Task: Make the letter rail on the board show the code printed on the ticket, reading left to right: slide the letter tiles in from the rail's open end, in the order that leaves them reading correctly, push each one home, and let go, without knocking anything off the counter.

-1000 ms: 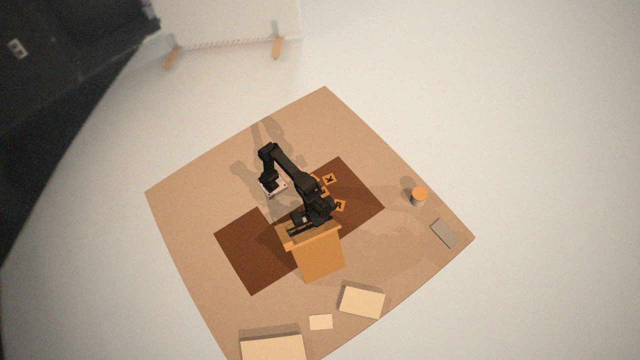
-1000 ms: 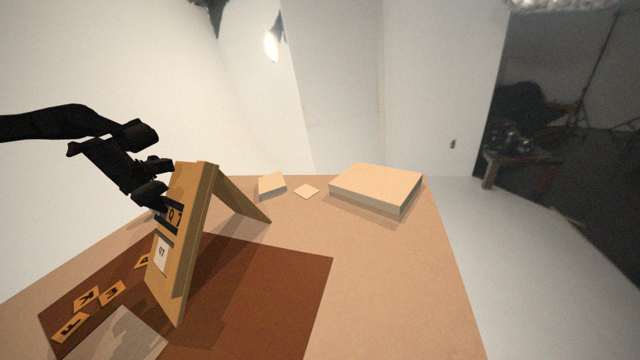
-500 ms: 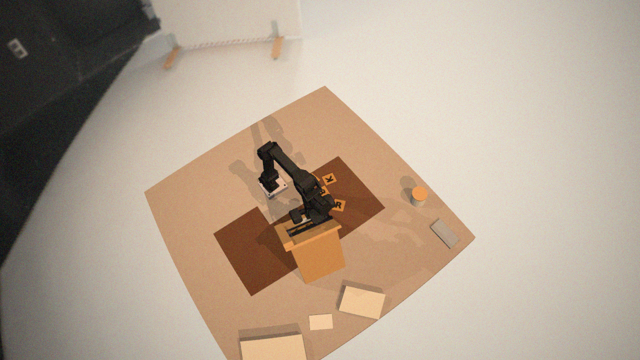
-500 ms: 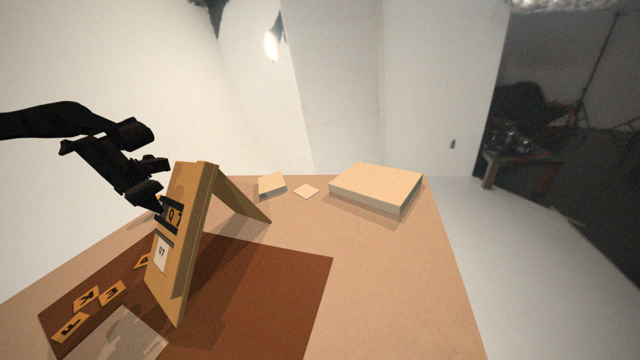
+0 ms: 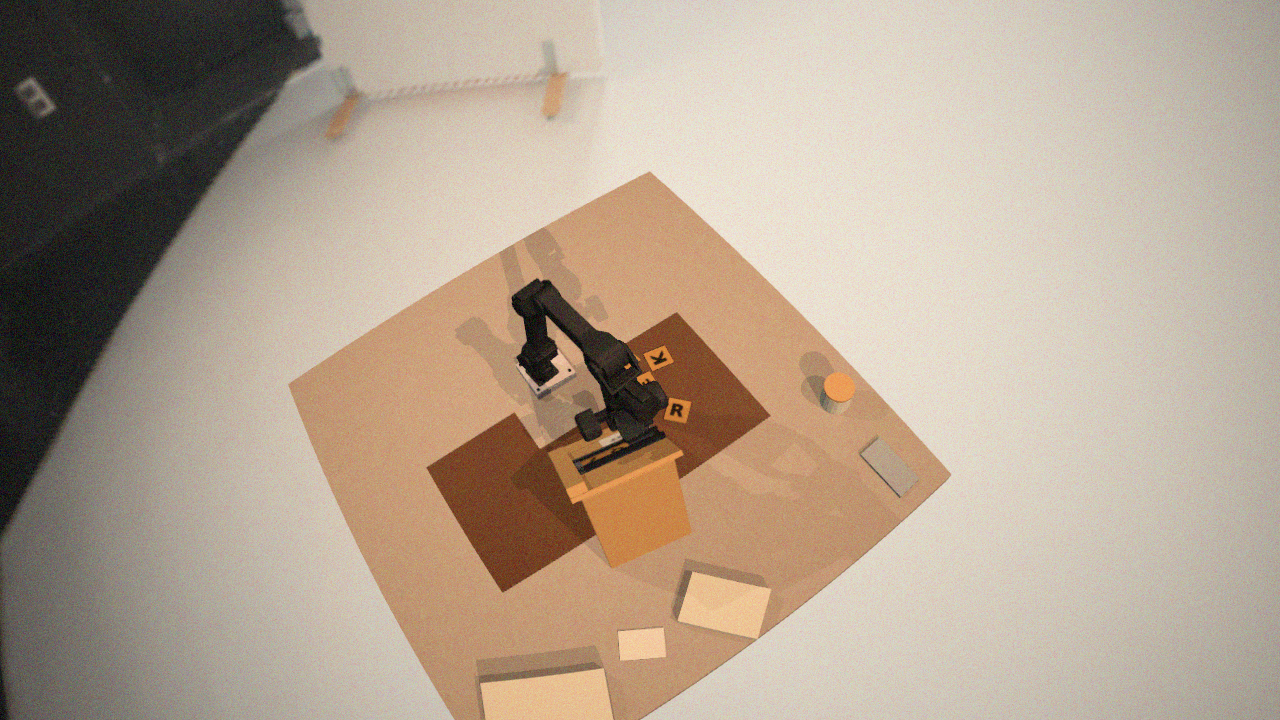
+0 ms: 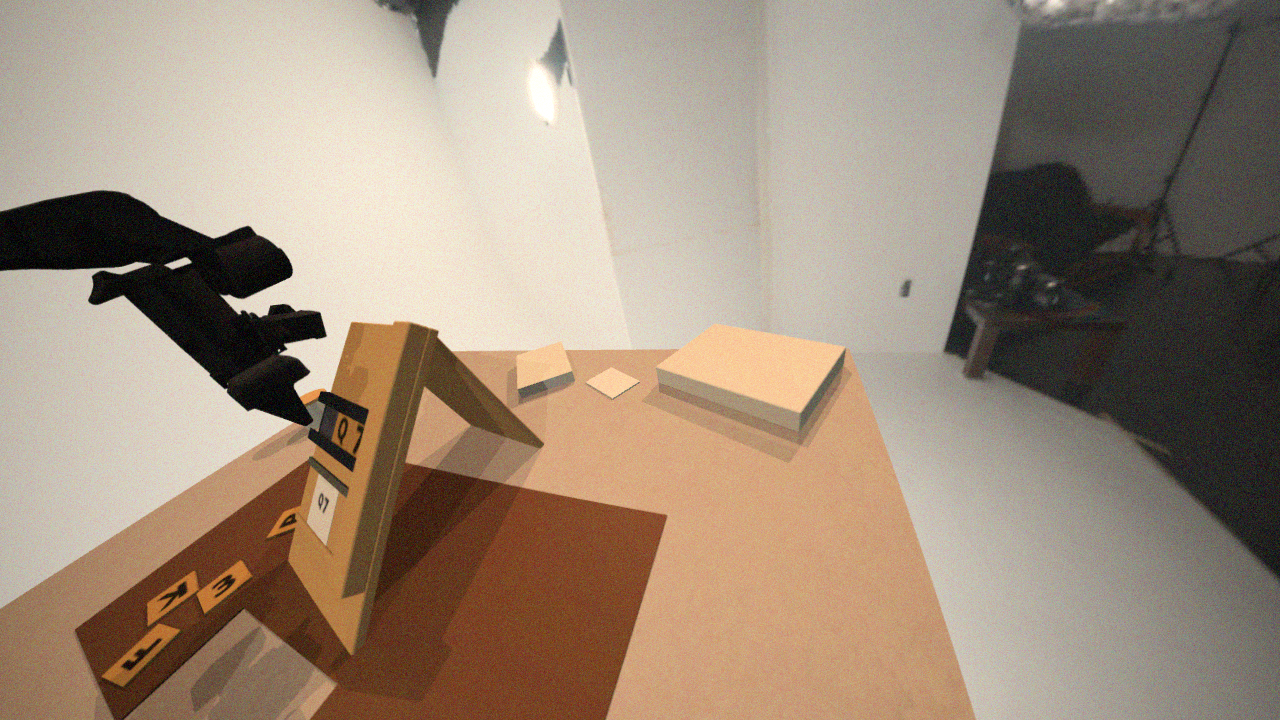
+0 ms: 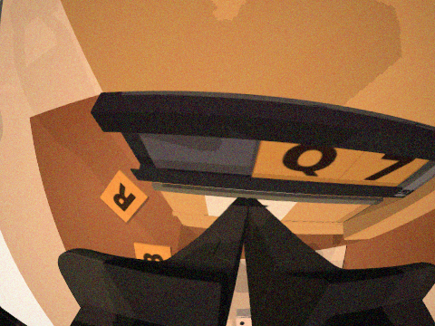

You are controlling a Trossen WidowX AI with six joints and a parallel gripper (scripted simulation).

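My gripper tip is 100 mm above the white ticket and 50 mm past it. Round my gripper tip: large box 540 mm to the right, 360 mm ahead, 160 mm below; then small card 350 mm ahead, 270 mm to the right, 180 mm below; then grey block 450 mm to the left, 440 mm ahead, 180 mm below.
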